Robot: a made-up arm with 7 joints.
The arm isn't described. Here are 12 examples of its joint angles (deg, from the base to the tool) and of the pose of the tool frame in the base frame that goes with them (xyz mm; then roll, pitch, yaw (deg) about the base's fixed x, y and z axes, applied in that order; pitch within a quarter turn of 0, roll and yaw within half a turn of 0).
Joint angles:
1: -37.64 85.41 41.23 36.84 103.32 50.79 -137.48
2: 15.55 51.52 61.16 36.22 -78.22 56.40 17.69
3: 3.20 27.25 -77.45 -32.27 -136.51 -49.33 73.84
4: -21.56 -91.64 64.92 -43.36 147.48 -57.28 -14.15
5: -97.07 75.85 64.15 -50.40 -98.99 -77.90 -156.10
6: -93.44 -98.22 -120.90 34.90 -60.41 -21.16 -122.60
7: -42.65 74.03 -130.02 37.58 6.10 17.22 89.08
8: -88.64 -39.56 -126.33 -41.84 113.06 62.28 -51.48
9: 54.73 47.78 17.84 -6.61 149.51 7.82 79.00
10: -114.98 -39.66 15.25 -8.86 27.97 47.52 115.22
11: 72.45 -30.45 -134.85 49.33 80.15 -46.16 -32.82
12: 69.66 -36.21 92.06 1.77 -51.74 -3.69 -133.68
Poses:
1: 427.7 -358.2 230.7 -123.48 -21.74 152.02
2: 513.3 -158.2 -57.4 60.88 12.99 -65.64
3: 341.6 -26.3 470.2 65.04 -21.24 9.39
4: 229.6 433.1 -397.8 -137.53 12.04 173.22
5: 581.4 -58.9 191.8 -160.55 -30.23 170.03
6: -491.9 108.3 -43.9 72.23 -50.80 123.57
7: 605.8 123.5 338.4 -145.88 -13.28 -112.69
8: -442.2 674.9 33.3 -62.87 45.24 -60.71
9: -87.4 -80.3 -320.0 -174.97 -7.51 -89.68
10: 329.9 279.4 -379.8 111.04 22.10 176.87
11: 617.6 -177.5 373.3 -29.19 -21.61 -97.27
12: 830.4 33.1 65.9 -78.59 18.36 92.43
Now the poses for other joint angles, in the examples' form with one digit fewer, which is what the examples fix.
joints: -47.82 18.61 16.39 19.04 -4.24 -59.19 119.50
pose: 707 -33 243 -151.7 45.0 -31.5
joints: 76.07 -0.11 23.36 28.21 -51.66 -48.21 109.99
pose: 287 -301 -175 -54.5 27.5 -44.6
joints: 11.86 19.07 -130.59 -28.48 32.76 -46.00 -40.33
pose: 685 186 556 151.4 -56.7 118.8
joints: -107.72 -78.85 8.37 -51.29 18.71 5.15 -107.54
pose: 225 349 -574 -10.4 -31.0 -66.4
